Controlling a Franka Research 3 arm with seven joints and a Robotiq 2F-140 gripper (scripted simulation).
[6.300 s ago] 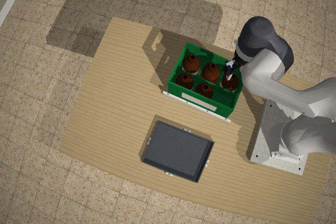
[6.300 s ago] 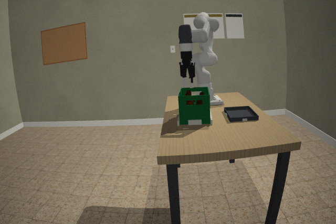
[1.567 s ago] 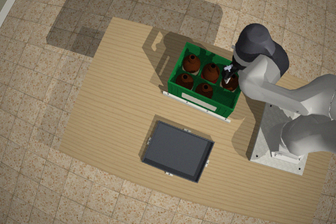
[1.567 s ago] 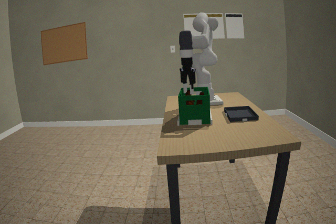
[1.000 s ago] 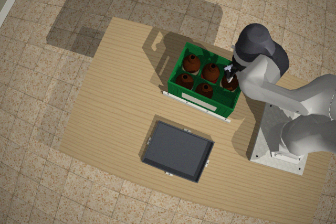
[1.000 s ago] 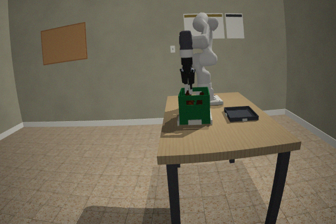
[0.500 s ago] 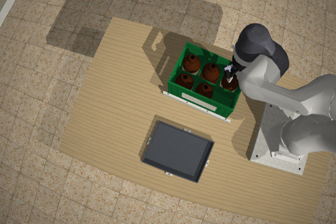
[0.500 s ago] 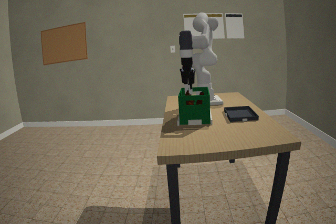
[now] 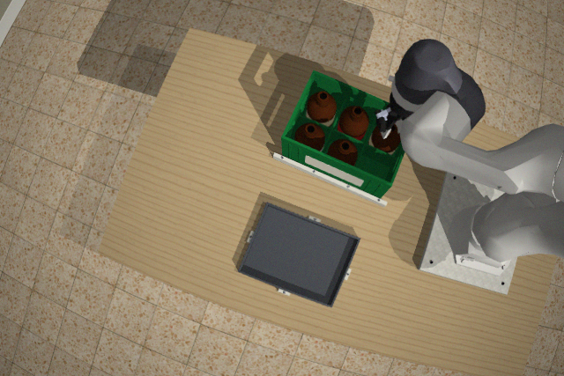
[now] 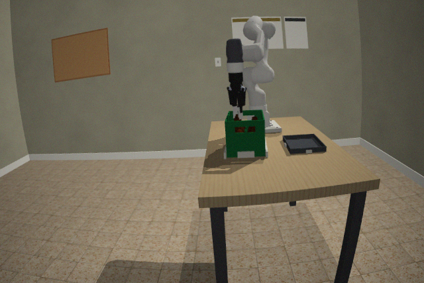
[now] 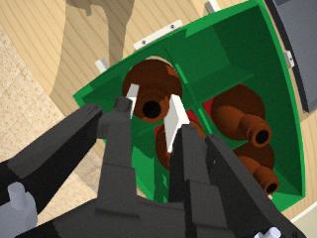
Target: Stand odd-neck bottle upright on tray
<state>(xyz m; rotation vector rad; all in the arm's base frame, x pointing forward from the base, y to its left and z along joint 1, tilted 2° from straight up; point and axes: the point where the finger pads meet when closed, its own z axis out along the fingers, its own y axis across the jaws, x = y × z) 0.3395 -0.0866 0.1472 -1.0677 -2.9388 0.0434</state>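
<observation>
Right now the green crate is 80 mm ahead of my hand, 50 mm to the left of it and 90 mm below it. Also, from my hand: glass bottle (80 mm ahead, 100 mm to the left, 90 mm below); then dark grey tray (50 mm ahead, 350 mm to the left, 160 mm below).
</observation>
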